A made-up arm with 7 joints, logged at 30 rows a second.
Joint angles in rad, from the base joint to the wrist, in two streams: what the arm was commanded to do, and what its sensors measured. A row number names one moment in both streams.
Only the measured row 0 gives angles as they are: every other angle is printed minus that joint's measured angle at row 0.
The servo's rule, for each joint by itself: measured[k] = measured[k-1] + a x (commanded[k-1-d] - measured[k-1]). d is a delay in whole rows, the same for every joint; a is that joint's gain. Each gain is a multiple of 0.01, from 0.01 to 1. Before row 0 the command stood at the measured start. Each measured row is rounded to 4 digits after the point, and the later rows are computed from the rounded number. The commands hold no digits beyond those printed.
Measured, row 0:
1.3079 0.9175 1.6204 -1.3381 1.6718 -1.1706 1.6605
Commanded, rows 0 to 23:
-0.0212 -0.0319 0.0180 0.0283 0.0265 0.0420 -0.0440
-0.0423 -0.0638 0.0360 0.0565 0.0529 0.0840 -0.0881
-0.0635 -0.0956 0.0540 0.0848 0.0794 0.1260 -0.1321
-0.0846 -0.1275 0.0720 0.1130 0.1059 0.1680 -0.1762
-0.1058 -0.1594 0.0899 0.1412 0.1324 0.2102 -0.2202
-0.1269 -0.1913 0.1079 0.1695 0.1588 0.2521 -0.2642
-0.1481 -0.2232 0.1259 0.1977 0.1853 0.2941 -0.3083
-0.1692 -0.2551 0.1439 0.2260 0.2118 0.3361 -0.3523
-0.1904 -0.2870 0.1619 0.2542 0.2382 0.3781 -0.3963
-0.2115 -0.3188 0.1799 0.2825 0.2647 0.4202 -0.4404
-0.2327 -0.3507 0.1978 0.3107 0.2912 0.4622 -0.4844
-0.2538 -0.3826 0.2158 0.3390 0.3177 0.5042 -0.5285
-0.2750 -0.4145 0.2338 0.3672 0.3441 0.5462 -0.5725
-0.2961 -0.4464 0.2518 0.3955 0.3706 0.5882 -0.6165
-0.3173 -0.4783 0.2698 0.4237 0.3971 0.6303 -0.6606
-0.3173 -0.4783 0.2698 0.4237 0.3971 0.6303 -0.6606
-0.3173 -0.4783 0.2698 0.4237 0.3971 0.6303 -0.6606
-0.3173 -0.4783 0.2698 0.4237 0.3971 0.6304 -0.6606
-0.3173 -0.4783 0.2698 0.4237 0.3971 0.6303 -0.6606
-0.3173 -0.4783 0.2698 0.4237 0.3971 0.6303 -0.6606
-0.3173 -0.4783 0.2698 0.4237 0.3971 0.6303 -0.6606
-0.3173 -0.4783 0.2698 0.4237 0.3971 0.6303 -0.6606
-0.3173 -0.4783 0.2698 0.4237 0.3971 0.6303 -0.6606
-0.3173 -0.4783 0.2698 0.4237 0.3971 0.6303 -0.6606
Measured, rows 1 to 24:
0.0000 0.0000 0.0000 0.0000 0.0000 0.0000 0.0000
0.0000 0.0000 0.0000 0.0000 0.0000 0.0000 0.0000
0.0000 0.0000 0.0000 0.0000 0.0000 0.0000 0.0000
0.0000 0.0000 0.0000 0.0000 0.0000 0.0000 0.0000
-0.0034 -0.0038 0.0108 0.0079 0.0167 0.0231 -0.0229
-0.0096 -0.0110 0.0259 0.0215 0.0395 0.0566 -0.0568
-0.0182 -0.0212 0.0428 0.0392 0.0646 0.0948 -0.0960
-0.0288 -0.0340 0.0603 0.0599 0.0906 0.1351 -0.1377
-0.0411 -0.0490 0.0781 0.0827 0.1169 0.1764 -0.1806
-0.0548 -0.0661 0.0960 0.1070 0.1433 0.2180 -0.2241
-0.0697 -0.0850 0.1139 0.1324 0.1698 0.2599 -0.2679
-0.0856 -0.1054 0.1319 0.1586 0.1963 0.3018 -0.3118
-0.1024 -0.1272 0.1499 0.1854 0.2227 0.3438 -0.3557
-0.1199 -0.1502 0.1679 0.2126 0.2492 0.3858 -0.3997
-0.1379 -0.1743 0.1858 0.2401 0.2757 0.4278 -0.4437
-0.1564 -0.1993 0.2038 0.2678 0.3022 0.4698 -0.4878
-0.1754 -0.2251 0.2218 0.2956 0.3286 0.5118 -0.5318
-0.1947 -0.2517 0.2398 0.3236 0.3551 0.5538 -0.5758
-0.2143 -0.2789 0.2578 0.3516 0.3816 0.5959 -0.6199
-0.2308 -0.3028 0.2650 0.3718 0.3914 0.6148 -0.6411
-0.2446 -0.3239 0.2679 0.3863 0.3950 0.6233 -0.6512
-0.2562 -0.3424 0.2690 0.3968 0.3963 0.6272 -0.6561
-0.2660 -0.3587 0.2695 0.4043 0.3968 0.6289 -0.6584
-0.2742 -0.3731 0.2697 0.4097 0.3970 0.6297 -0.6595
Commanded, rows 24 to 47:
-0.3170 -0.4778 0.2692 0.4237 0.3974 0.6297 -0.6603
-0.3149 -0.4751 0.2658 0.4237 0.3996 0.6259 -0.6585
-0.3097 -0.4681 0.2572 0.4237 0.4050 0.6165 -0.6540
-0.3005 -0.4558 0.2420 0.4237 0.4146 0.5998 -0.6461
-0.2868 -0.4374 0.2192 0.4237 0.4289 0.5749 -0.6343
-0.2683 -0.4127 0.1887 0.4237 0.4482 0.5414 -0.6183
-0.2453 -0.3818 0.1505 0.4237 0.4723 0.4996 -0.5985
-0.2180 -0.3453 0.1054 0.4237 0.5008 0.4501 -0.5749
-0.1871 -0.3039 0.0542 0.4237 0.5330 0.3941 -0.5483
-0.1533 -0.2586 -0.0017 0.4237 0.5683 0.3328 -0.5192
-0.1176 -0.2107 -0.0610 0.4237 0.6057 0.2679 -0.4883
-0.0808 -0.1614 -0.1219 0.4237 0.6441 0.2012 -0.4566
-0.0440 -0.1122 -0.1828 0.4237 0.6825 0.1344 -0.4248
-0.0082 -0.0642 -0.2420 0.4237 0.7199 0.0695 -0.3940
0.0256 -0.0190 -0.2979 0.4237 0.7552 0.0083 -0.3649
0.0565 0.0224 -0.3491 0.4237 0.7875 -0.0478 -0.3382
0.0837 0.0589 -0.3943 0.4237 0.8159 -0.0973 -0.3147
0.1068 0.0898 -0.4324 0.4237 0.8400 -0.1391 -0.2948
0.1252 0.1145 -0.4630 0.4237 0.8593 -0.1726 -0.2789
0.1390 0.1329 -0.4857 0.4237 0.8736 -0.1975 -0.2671
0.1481 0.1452 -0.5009 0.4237 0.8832 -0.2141 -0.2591
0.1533 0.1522 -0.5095 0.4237 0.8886 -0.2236 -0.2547
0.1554 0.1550 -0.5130 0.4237 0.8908 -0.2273 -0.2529
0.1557 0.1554 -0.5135 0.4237 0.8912 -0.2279 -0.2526
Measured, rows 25 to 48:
-0.2811 -0.3857 0.2698 0.4136 0.3971 0.6300 -0.6601
-0.2869 -0.3968 0.2698 0.4164 0.3971 0.6302 -0.6604
-0.2918 -0.4066 0.2698 0.4184 0.3971 0.6303 -0.6605
-0.2959 -0.4152 0.2698 0.4199 0.3971 0.6303 -0.6606
-0.2993 -0.4227 0.2694 0.4210 0.3973 0.6300 -0.6604
-0.3018 -0.4290 0.2672 0.4218 0.3987 0.6277 -0.6594
-0.3031 -0.4337 0.2612 0.4223 0.4027 0.6215 -0.6566
-0.3027 -0.4364 0.2497 0.4227 0.4102 0.6096 -0.6511
-0.3002 -0.4365 0.2314 0.4230 0.4220 0.5905 -0.6424
-0.2951 -0.4336 0.2058 0.4232 0.4385 0.5635 -0.6299
-0.2871 -0.4274 0.1726 0.4233 0.4598 0.5284 -0.6136
-0.2760 -0.4175 0.1323 0.4234 0.4856 0.4853 -0.5935
-0.2618 -0.4039 0.0854 0.4235 0.5155 0.4351 -0.5700
-0.2444 -0.3865 0.0331 0.4236 0.5488 0.3788 -0.5436
-0.2241 -0.3654 -0.0234 0.4236 0.5846 0.3178 -0.5148
-0.2012 -0.3409 -0.0825 0.4236 0.6221 0.2537 -0.4845
-0.1760 -0.3135 -0.1427 0.4236 0.6602 0.1881 -0.4535
-0.1492 -0.2836 -0.2023 0.4236 0.6978 0.1229 -0.4226
-0.1212 -0.2518 -0.2597 0.4236 0.7340 0.0599 -0.3926
-0.0928 -0.2189 -0.3133 0.4236 0.7677 0.0007 -0.3643
-0.0646 -0.1856 -0.3619 0.4236 0.7981 -0.0532 -0.3385
-0.0372 -0.1526 -0.4042 0.4236 0.8245 -0.1004 -0.3158
-0.0112 -0.1205 -0.4395 0.4236 0.8464 -0.1401 -0.2966
0.0128 -0.0901 -0.4672 0.4236 0.8635 -0.1717 -0.2813

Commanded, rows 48 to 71:
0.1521 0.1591 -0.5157 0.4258 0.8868 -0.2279 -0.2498
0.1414 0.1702 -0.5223 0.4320 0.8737 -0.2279 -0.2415
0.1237 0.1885 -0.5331 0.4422 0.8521 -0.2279 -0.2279
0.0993 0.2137 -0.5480 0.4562 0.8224 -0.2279 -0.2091
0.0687 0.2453 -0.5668 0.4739 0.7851 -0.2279 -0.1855
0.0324 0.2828 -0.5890 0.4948 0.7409 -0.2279 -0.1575
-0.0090 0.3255 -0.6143 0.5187 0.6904 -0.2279 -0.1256
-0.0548 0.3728 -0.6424 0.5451 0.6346 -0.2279 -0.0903
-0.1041 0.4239 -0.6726 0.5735 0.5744 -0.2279 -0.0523
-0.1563 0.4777 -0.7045 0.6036 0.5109 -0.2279 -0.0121
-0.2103 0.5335 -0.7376 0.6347 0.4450 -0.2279 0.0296
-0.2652 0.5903 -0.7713 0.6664 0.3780 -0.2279 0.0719
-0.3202 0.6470 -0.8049 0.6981 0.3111 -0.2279 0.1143
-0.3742 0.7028 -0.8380 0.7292 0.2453 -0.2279 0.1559
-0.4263 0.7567 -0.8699 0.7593 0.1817 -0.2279 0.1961
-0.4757 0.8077 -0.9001 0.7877 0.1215 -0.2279 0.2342
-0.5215 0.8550 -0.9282 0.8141 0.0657 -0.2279 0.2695
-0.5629 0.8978 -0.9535 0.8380 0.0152 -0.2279 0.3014
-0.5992 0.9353 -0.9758 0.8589 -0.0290 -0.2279 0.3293
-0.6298 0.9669 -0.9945 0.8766 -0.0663 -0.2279 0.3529
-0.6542 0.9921 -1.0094 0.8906 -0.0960 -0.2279 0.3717
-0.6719 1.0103 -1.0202 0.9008 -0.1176 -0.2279 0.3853
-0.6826 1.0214 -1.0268 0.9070 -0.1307 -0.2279 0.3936
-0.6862 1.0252 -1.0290 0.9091 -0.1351 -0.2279 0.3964
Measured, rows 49 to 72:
0.0344 -0.0619 -0.4874 0.4236 0.8759 -0.1950 -0.2698
0.0534 -0.0362 -0.5007 0.4236 0.8839 -0.2107 -0.2619
0.0697 -0.0133 -0.5081 0.4236 0.8882 -0.2198 -0.2572
0.0835 0.0069 -0.5113 0.4236 0.8901 -0.2243 -0.2548
0.0945 0.0252 -0.5139 0.4242 0.8880 -0.2263 -0.2522
0.1020 0.0426 -0.5189 0.4264 0.8790 -0.2272 -0.2466
0.1055 0.0601 -0.5274 0.4308 0.8621 -0.2276 -0.2369
0.1045 0.0785 -0.5398 0.4379 0.8371 -0.2278 -0.2224
0.0988 0.0985 -0.5560 0.4480 0.8043 -0.2279 -0.2032
0.0882 0.1206 -0.5758 0.4611 0.7644 -0.2279 -0.1794
0.0726 0.1452 -0.5989 0.4772 0.7178 -0.2279 -0.1514
0.0522 0.1725 -0.6250 0.4962 0.6654 -0.2279 -0.1196
0.0272 0.2027 -0.6536 0.5178 0.6081 -0.2279 -0.0846
-0.0022 0.2357 -0.6841 0.5418 0.5469 -0.2279 -0.0469
-0.0355 0.2714 -0.7162 0.5678 0.4827 -0.2279 -0.0071
-0.0723 0.3097 -0.7493 0.5954 0.4167 -0.2279 0.0340
-0.1120 0.3502 -0.7827 0.6242 0.3502 -0.2279 0.0758
-0.1540 0.3925 -0.8159 0.6536 0.2841 -0.2279 0.1175
-0.1976 0.4362 -0.8483 0.6832 0.2196 -0.2279 0.1584
-0.2421 0.4808 -0.8794 0.7125 0.1578 -0.2279 0.1978
-0.2868 0.5257 -0.9087 0.7409 0.0998 -0.2279 0.2351
-0.3310 0.5704 -0.9356 0.7681 0.0465 -0.2279 0.2696
-0.3739 0.6142 -0.9597 0.7935 -0.0011 -0.2279 0.3006
-0.4148 0.6565 -0.9806 0.8168 -0.0422 -0.2279 0.3278

